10 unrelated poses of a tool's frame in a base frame.
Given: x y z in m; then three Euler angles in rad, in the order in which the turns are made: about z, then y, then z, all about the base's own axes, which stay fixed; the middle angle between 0 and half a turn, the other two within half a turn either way.
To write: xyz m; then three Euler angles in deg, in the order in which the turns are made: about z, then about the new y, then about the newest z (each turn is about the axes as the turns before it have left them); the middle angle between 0 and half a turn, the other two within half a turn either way. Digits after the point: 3 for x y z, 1 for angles.
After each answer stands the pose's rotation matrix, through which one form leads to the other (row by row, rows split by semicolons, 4 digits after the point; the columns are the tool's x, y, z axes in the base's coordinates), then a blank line. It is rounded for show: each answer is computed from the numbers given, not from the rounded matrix.
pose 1, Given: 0.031 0.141 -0.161 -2.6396 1.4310 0.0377
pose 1, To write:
0.031 0.141 -0.161 2.2 82.0 -151.2
-0.1039 0.1000 0.9895; -0.4854 -0.8735 0.0373; 0.8681 -0.4765 0.1393

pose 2, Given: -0.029 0.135 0.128 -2.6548 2.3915 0.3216
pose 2, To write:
-0.029 0.135 0.128 18.4 137.0 -152.1
0.7613 -0.0453 0.6468; -0.2394 -0.9467 0.2155; 0.6025 -0.3189 -0.7316

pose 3, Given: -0.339 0.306 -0.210 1.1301 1.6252 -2.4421
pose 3, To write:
-0.339 0.306 -0.210 -139.9 93.1 64.7
0.6001 0.2370 -0.7640; -0.6771 -0.3581 -0.6429; -0.4259 0.9031 -0.0544

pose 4, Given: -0.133 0.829 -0.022 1.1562 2.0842 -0.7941
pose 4, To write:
-0.133 0.829 -0.022 -45.5 119.4 66.2
0.5141 0.6024 0.6106; 0.7827 -0.0383 -0.6213; -0.3509 0.7973 -0.4911

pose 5, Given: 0.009 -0.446 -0.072 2.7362 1.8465 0.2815
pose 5, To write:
0.009 -0.446 -0.072 16.1 105.8 156.8
0.1308 0.3584 0.9244; 0.4484 -0.8530 0.2673; 0.8842 0.3795 -0.2722

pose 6, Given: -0.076 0.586 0.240 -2.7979 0.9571 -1.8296
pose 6, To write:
-0.076 0.586 0.240 -104.8 54.8 -160.3
-0.1870 -0.9598 -0.2092; 0.6104 0.0534 -0.7903; 0.7697 -0.2755 0.5759

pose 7, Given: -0.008 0.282 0.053 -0.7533 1.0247 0.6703
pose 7, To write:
-0.008 0.282 0.053 38.4 58.7 -43.2
0.7218 -0.1747 0.6697; -0.3007 0.7923 0.5309; -0.6233 -0.5846 0.5194

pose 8, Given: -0.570 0.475 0.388 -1.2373 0.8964 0.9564
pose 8, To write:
-0.570 0.475 0.388 54.8 51.4 -70.9
0.8899 0.0726 0.4503; -0.3777 0.6708 0.6382; -0.2557 -0.7380 0.6244

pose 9, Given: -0.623 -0.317 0.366 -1.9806 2.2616 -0.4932
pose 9, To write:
-0.623 -0.317 0.366 -28.3 129.6 -113.5
-0.2106 -0.7034 0.6789; -0.9281 -0.0743 -0.3649; 0.3071 -0.7069 -0.6372

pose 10, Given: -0.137 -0.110 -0.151 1.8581 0.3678 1.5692
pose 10, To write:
-0.137 -0.110 -0.151 89.9 21.1 106.5
-0.9594 0.2819 0.0006; -0.2629 -0.8953 0.3596; 0.1019 0.3448 0.9331

